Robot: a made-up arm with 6 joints.
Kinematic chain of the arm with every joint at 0, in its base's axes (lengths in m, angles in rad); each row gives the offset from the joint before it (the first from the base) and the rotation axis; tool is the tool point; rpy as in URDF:
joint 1: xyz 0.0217 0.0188 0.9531 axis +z
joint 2: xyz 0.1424 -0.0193 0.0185 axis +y
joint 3: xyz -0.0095 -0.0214 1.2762 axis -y
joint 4: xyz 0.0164 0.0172 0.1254 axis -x
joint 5: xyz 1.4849 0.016 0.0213 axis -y
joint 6: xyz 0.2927 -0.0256 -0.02 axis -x
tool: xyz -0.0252 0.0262 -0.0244 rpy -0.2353 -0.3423 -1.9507
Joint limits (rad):
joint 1: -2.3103..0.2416
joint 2: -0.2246..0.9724
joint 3: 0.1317..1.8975
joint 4: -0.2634..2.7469
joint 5: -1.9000..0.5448
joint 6: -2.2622..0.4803
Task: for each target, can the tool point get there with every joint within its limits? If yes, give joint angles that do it. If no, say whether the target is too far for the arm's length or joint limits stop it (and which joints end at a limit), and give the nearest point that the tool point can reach.
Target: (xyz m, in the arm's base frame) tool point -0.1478 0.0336 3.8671
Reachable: yes | joints -1.7512 0.0174 1.6955 0.8307 -1.0909 -1.3461
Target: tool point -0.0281 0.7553 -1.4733
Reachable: no: joint limits stop it (at a limit: joint 1, joint 2, joint 3, joint 6) | nearest point 2.0648 0.5602 0.4909 | short by 2.877 m
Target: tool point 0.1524 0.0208 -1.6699
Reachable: no: joint limits stop it (at a limit: joint 2, joint 3, joint 6) | nearest point 2.1384 0.0512 0.4773 | short by 2.925 m
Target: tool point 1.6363 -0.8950 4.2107
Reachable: no: too far | nearest point 1.3896 -0.7554 3.6746 | short by 0.606 m
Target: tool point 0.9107 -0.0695 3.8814
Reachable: yes | joints -0.1885 0.0831 1.2029 1.2989 0.3476 -0.9474
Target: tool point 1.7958 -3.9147 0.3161
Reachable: no: too far | nearest point 1.1813 -2.5523 0.9775 | short by 1.634 m
